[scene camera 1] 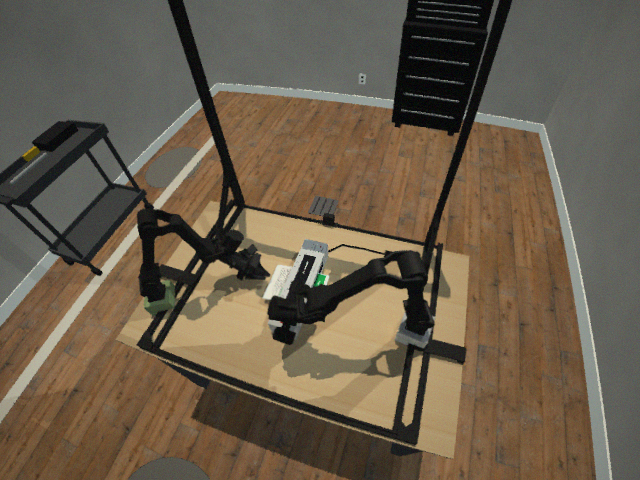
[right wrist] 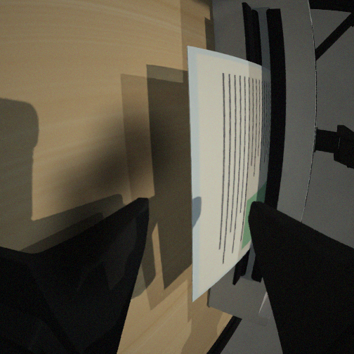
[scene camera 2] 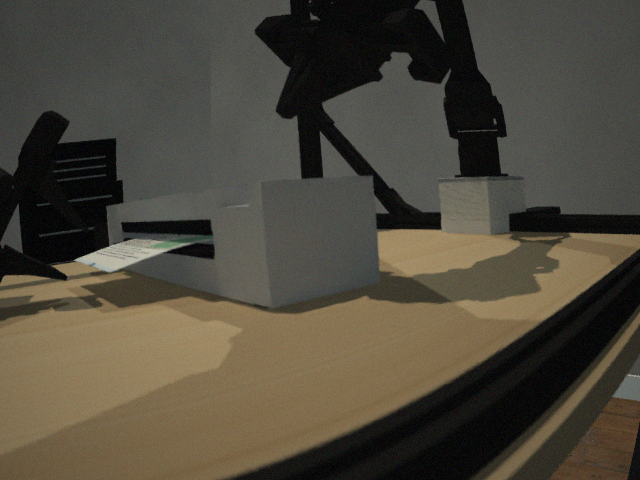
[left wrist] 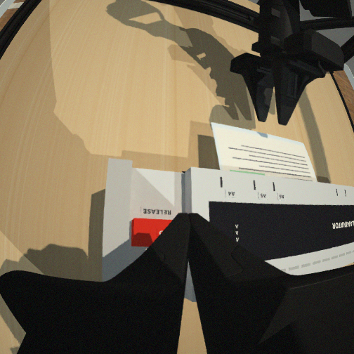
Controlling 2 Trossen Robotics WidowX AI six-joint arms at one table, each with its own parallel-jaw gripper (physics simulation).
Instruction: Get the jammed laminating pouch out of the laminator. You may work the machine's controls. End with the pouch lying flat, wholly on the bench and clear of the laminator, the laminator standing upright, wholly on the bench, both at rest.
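Frame: origin at the left arm's base, x back, y right, z up, level; metres.
Seen in the pictures: left gripper, fingertip midpoint: [scene camera 2: 282,115]; right gripper, fingertip midpoint: [scene camera 1: 267,277] [scene camera 2: 76,254]; left arm's base, link origin: [scene camera 1: 416,324] [scene camera 2: 482,176]; right arm's base, link origin: [scene camera 1: 156,293].
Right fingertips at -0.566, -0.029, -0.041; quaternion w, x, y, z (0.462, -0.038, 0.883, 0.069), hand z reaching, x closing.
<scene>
Offsets run from my right fingertips to a thing's top centre, as dx, dy, dz. "spot": to the spot under its first point. Level surfaces: height alone.
The grey-white laminator [scene camera 1: 314,246] [scene camera 2: 320,237] [left wrist: 200,195] [right wrist: 297,125] stands upright on the bench. The pouch {spot: +0.053, -0.003, -0.003} [scene camera 1: 279,283] [scene camera 2: 139,251] [left wrist: 265,155] [right wrist: 220,150] sticks out of its slot and slopes down, its outer edge above the bench. A green part {spot: +0.194, +0.072, +0.002} [scene camera 1: 321,280] shows on the machine's other side. My left gripper [scene camera 2: 285,111] [left wrist: 186,222] is shut and empty above the laminator, beside the red RELEASE control [left wrist: 147,232] in the left wrist view. My right gripper [scene camera 1: 266,276] [left wrist: 270,122] [right wrist: 200,209] is partly open and empty at the pouch's outer edge; contact is unclear.
A black cable {spot: +0.248, +0.291, -0.031} [scene camera 1: 356,246] runs from the laminator's far end. A black frame [scene camera 1: 289,399] surrounds the working area of the wooden bench {dz -0.038} [scene camera 1: 222,330]. The left arm reaches over the laminator in scene camera 1. A cart [scene camera 1: 95,129] stands on the floor at the left.
</scene>
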